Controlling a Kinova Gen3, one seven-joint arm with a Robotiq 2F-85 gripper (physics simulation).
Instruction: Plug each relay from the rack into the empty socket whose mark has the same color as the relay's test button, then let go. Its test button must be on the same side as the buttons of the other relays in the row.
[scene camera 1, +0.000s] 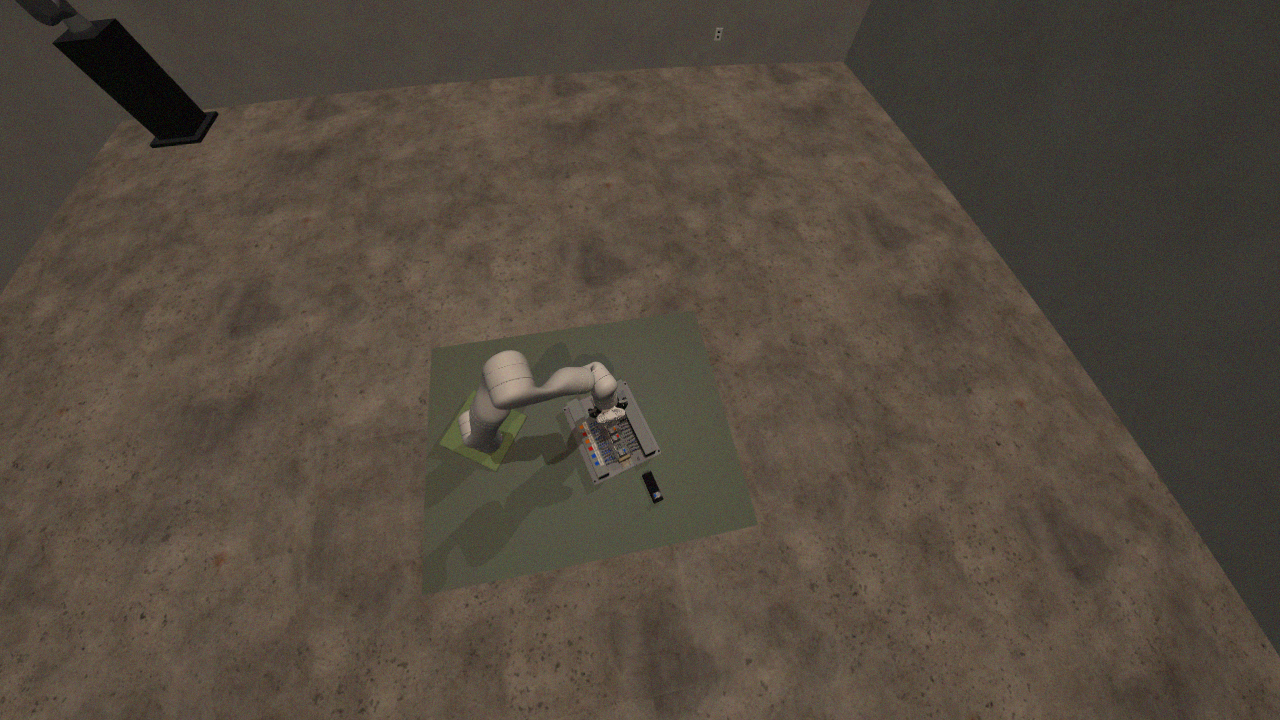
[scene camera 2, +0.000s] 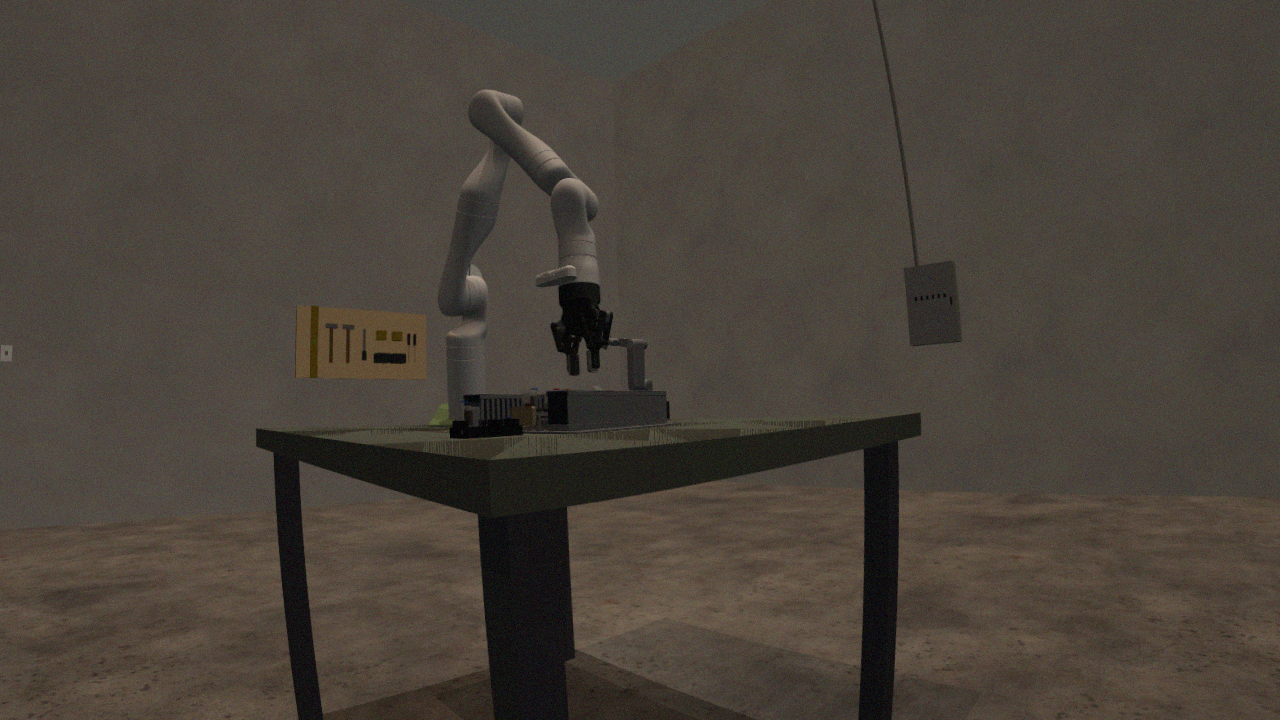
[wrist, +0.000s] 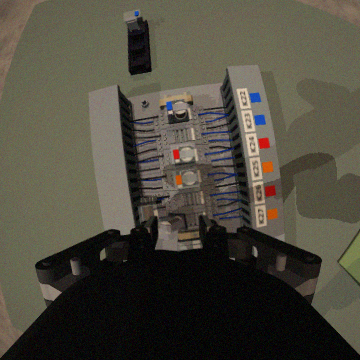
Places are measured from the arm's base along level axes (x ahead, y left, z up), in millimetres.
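Where they show: gripper, fingertip midpoint: (scene camera 2: 583, 373) (wrist: 178, 224).
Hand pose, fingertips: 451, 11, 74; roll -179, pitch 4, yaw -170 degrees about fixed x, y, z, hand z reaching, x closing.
Things, the pixels of their top centre, and the offset from my fingertips, as dx, dy, dz. "pt": a spot on its surface instead.
- blue mark at its top centre: (wrist: 259, 119) -76, -128, -33
- pale grey piece at a spot on its surface: (wrist: 167, 242) pt +13, +62, -93
- black rack at its top centre: (scene camera 2: 486, 419) (wrist: 135, 39) (scene camera 1: 652, 486) +115, -256, -73
- relay at its top centre: (scene camera 2: 468, 401) (wrist: 131, 13) +124, -287, -48
- grey blocky piece at its top centre: (wrist: 148, 215) +40, +10, -49
My gripper (scene camera 2: 583, 365) (wrist: 178, 224) is partly open and empty above the K27 end of the socket row. In the wrist view, seated relays with blue (wrist: 178, 110), red (wrist: 186, 154) and orange (wrist: 188, 178) test buttons, all on the left, stand at K22, K24 and K25. The K23 socket (wrist: 183, 135) is empty, with a blue mark (wrist: 259, 120). Below the fingers a pale grey piece (wrist: 167, 242) shows, perhaps a relay; its button is hidden. The black rack (wrist: 139, 50) (scene camera 1: 652, 484) holds a relay (wrist: 131, 19) with a blue button at its far end.
Grey wire ducts (wrist: 111, 160) (scene camera 2: 617, 407) flank the row, raised above the wires. A grey blocky piece (wrist: 146, 212) lies by the left duct near K27. A grey upright part (scene camera 2: 636, 365) stands behind the ducts. A green plate (scene camera 1: 454, 438) lies under the robot's base.
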